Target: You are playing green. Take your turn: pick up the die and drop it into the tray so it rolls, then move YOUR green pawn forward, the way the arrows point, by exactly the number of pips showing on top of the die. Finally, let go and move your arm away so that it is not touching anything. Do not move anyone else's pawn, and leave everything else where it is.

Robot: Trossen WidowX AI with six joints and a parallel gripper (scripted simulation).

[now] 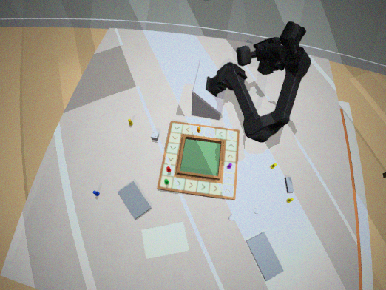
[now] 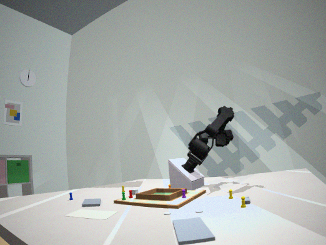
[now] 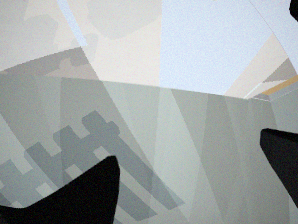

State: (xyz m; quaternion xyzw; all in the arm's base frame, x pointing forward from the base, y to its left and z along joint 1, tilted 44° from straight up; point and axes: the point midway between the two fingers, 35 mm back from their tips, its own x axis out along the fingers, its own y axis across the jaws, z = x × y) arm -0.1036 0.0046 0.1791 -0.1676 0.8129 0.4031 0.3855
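Right now the white die is 33 cm ahead of my gripper tip, 31 cm to the right of it and 21 cm below it. The rest, counted from my gripper tip: orange pawn: 28 cm ahead, 14 cm to the right, 19 cm below; then purple pawn: 41 cm ahead, 1 cm to the right, 19 cm below; then green-felt tray: 39 cm ahead, 12 cm to the right, 21 cm below.
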